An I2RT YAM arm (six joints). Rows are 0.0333 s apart.
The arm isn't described. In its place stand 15 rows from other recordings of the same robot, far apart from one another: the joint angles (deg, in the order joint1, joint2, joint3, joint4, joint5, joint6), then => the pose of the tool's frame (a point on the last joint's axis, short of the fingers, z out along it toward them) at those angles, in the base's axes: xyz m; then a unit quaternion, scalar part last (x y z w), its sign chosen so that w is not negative.
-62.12, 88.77, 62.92, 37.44, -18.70, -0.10 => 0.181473, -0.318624, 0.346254, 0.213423, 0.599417, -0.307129, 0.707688
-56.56, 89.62, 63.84, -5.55, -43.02, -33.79 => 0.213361, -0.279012, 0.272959, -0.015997, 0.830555, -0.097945, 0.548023
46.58, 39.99, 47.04, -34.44, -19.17, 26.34 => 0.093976, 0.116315, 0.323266, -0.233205, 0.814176, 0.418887, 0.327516
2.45, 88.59, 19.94, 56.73, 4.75, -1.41 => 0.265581, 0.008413, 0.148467, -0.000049, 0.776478, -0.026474, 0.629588
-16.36, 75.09, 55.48, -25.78, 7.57, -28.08 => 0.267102, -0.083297, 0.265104, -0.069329, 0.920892, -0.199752, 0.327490
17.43, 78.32, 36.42, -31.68, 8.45, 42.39 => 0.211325, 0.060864, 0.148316, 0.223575, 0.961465, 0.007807, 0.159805
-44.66, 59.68, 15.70, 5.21, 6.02, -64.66 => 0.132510, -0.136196, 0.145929, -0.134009, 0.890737, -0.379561, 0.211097
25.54, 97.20, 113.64, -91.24, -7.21, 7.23 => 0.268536, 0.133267, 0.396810, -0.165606, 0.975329, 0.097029, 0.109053
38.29, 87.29, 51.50, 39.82, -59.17, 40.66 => 0.242705, 0.230556, 0.289079, -0.348829, 0.600258, 0.664268, 0.277050
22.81, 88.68, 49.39, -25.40, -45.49, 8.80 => 0.251797, 0.133439, 0.179266, -0.193810, 0.882784, 0.418006, 0.091659
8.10, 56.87, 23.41, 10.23, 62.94, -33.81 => 0.198583, -0.003759, 0.213984, 0.013567, 0.767810, -0.529402, 0.360580
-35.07, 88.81, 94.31, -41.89, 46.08, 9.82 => 0.257062, -0.211796, 0.402098, 0.476711, 0.691745, -0.431576, 0.328600
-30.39, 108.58, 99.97, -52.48, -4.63, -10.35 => 0.353626, -0.204056, 0.290547, 0.158417, 0.954550, -0.050148, 0.247434
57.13, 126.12, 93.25, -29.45, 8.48, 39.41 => 0.256615, 0.387450, 0.147469, -0.131665, 0.959480, 0.130249, 0.212363
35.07, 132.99, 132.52, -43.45, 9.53, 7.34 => 0.432327, 0.296305, 0.288915, -0.188194, 0.898122, 0.069806, 0.391263
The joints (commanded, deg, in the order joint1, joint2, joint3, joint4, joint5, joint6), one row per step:
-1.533 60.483 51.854 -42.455 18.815 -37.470
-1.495 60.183 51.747 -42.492 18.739 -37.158
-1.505 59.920 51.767 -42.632 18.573 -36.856
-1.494 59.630 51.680 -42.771 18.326 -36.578
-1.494 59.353 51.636 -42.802 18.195 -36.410
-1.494 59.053 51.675 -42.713 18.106 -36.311
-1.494 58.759 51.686 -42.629 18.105 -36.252
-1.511 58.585 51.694 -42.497 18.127 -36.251
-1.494 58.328 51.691 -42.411 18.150 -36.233
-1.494 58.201 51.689 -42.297 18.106 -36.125
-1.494 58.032 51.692 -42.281 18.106 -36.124
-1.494 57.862 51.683 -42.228 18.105 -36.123
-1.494 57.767 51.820 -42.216 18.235 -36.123
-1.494 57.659 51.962 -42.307 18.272 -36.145
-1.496 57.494 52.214 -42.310 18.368 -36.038
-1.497 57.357 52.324 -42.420 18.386 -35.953
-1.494 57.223 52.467 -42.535 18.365 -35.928
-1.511 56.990 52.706 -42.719 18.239 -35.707
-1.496 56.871 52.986 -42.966 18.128 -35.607
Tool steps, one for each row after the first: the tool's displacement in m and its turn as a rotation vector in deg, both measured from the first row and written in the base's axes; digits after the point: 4 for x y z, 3 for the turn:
-0.0010 0.0002 0.0003 0.238 -0.263 -0.144
-0.0020 0.0003 0.0011 0.541 -0.510 -0.271
-0.0031 0.0005 0.0014 0.895 -0.671 -0.309
-0.0040 0.0006 0.0020 1.092 -0.931 -0.348
-0.0047 0.0007 0.0032 1.209 -1.392 -0.360
-0.0054 0.0007 0.0043 1.236 -1.801 -0.399
-0.0058 0.0006 0.0051 1.213 -2.115 -0.427
-0.0064 0.0007 0.0060 1.198 -2.461 -0.434
-0.0067 0.0007 0.0066 1.292 -2.736 -0.481
-0.0072 0.0007 0.0071 1.288 -2.924 -0.480
-0.0076 0.0008 0.0077 1.285 -3.138 -0.477
-0.0078 0.0007 0.0088 1.180 -3.381 -0.558
-0.0081 0.0007 0.0098 1.136 -3.532 -0.565
-0.0085 0.0006 0.0118 1.119 -3.981 -0.701
-0.0090 0.0006 0.0127 1.154 -4.147 -0.774
-0.0095 0.0007 0.0137 1.182 -4.317 -0.773
-0.0103 0.0007 0.0156 1.407 -4.680 -0.863
-0.0108 0.0008 0.0172 1.551 -4.866 -0.845

